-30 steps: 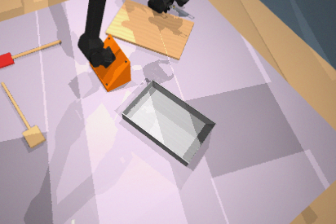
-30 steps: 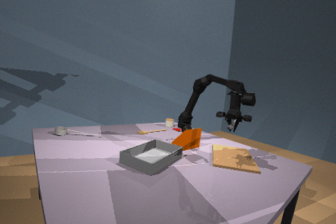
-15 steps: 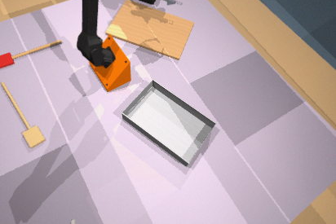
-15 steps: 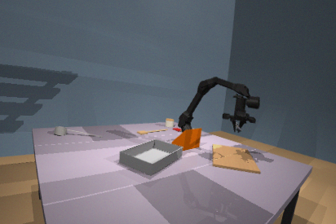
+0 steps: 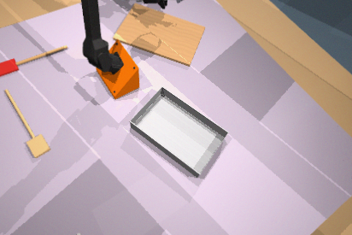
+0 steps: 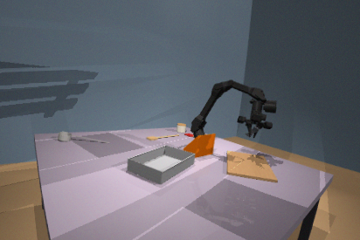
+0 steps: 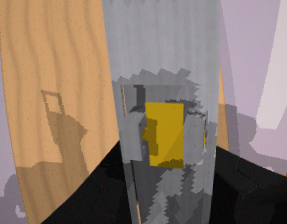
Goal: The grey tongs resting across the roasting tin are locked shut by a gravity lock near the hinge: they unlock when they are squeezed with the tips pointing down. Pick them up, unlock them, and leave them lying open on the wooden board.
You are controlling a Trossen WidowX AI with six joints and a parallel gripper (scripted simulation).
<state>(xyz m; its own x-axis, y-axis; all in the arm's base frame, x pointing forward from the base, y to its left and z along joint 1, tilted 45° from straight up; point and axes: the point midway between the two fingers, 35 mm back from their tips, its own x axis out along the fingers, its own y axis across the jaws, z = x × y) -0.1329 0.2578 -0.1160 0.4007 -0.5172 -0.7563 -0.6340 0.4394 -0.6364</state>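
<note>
My gripper tip is 40 mm below the yellow lock piece and 10 mm to the right of it. Also, from my gripper tip: roasting tin (440 mm ahead, 170 mm to the right, 140 mm below); wooden board (160 mm below, 10 mm behind); red spatula (570 mm to the right, 160 mm below, 100 mm behind).
</note>
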